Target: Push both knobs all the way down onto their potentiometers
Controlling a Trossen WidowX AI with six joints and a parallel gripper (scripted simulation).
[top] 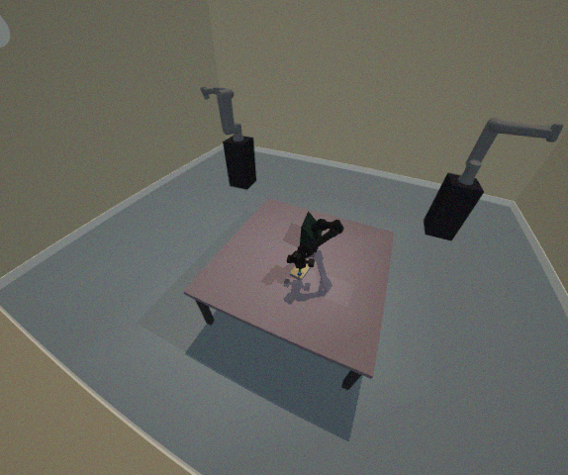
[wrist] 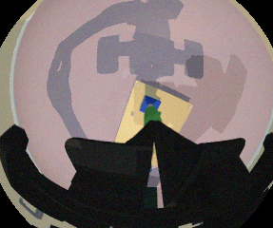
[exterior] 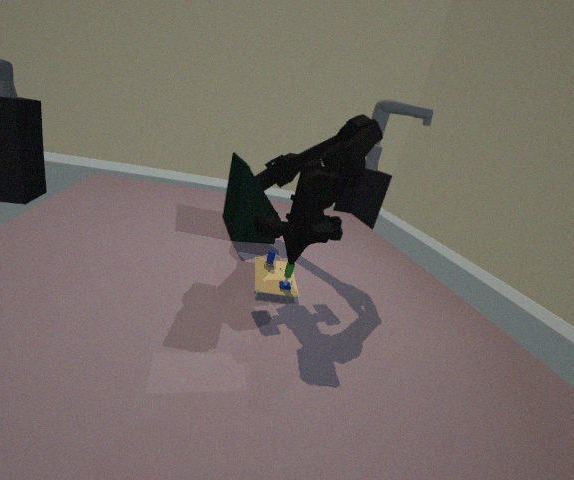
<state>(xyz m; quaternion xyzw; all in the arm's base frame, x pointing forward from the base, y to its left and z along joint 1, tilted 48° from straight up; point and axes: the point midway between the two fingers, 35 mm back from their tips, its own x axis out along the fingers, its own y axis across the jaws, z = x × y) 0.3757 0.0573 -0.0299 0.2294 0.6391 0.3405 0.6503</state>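
Now: the blue knob 9 cm behind my gripper tip, 3 cm below it and 1 cm to the right of it.
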